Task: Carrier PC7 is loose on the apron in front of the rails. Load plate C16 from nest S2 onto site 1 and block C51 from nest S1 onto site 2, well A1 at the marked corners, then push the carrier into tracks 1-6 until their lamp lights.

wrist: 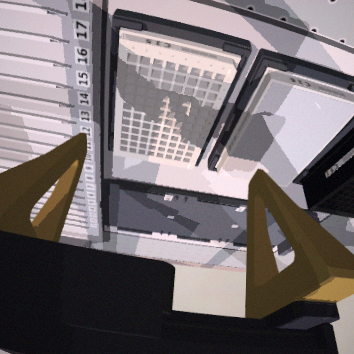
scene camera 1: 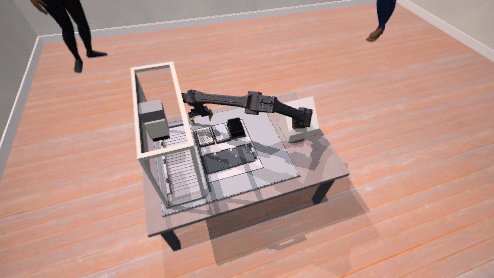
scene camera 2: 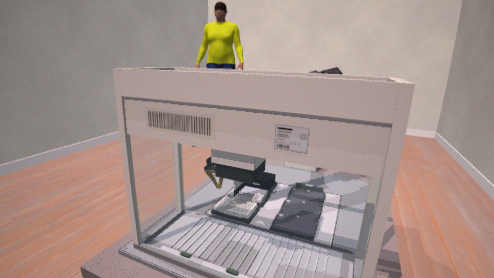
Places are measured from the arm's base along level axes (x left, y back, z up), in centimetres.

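Pixels of known places: gripper, fingertip midpoint: [wrist: 172, 158] [scene camera 1: 202, 122] [scene camera 2: 225, 182].
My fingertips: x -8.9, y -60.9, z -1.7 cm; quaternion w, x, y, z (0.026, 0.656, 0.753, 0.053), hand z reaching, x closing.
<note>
For each thing: its middle in the pictures, then the offset to it from my fingertips.
- White plate C16 at the middle of its body: [wrist: 279, 138] [scene camera 2: 248, 193] [scene camera 1: 220, 132] dx +3.0, dy +11.0, dz -8.3 cm
- white many-welled plate at the middle of its body: [wrist: 164, 112] [scene camera 2: 235, 206] [scene camera 1: 204, 136] dx +4.2, dy +0.1, dz -8.3 cm
- black block C51 at the middle of its body: [scene camera 2: 257, 179] [scene camera 1: 235, 127] dx +1.3, dy +21.4, dz -6.9 cm
- Dark carrier PC7 at the middle of its body: [wrist: 206, 224] [scene camera 2: 301, 207] [scene camera 1: 228, 157] dx +23.5, dy +12.9, dz -8.7 cm
My gripper [scene camera 1: 201, 119] [wrist: 172, 158] is open and empty, above the nest row near the rails; in scene camera 2 part of it shows behind the hanging box. White plate C16 [scene camera 1: 221, 134] [wrist: 305, 125] sits in the middle nest, between a white many-welled plate [scene camera 1: 204, 137] [scene camera 2: 236, 206] [wrist: 165, 105] and black block C51 [scene camera 1: 236, 128] [scene camera 2: 266, 179] [wrist: 336, 172]. In the wrist view the right fingertip is near the lower edge of C16, and C51 is cut off at the right edge. Dark carrier PC7 [scene camera 1: 229, 159] [scene camera 2: 299, 212] [wrist: 200, 212] lies flat beside the nests, with no labware on it.
Numbered rails [scene camera 1: 182, 172] [scene camera 2: 220, 242] [wrist: 35, 77] run under a tall pale frame [scene camera 1: 177, 100] [scene camera 2: 255, 92]. A grey box [scene camera 1: 153, 119] [scene camera 2: 237, 159] hangs inside it, above the rails. Small green pieces [scene camera 2: 186, 254] sit at the rails' far end. People stand beyond the table.
</note>
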